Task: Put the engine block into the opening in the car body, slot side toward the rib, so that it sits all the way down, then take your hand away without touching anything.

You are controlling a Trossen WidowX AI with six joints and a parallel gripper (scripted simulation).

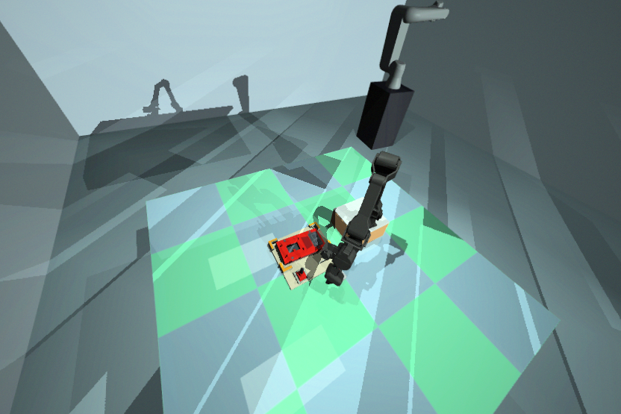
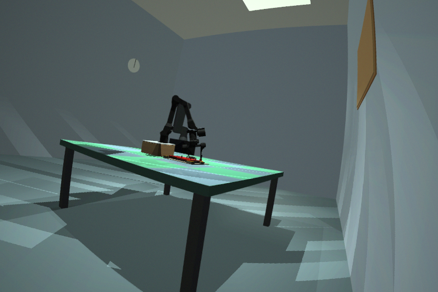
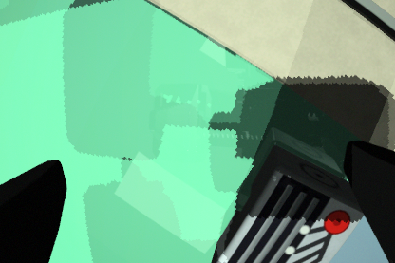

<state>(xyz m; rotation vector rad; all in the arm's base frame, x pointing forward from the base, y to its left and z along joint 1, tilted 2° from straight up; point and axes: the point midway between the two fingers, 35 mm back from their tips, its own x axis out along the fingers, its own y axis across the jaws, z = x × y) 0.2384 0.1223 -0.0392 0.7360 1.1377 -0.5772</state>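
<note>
The engine block lies 3 cm behind my gripper tip, 1 cm to the left of it and 2 cm below it. The rest, counted from my gripper tip: beige board (5 cm ahead, 15 cm to the right, 2 cm below).
</note>
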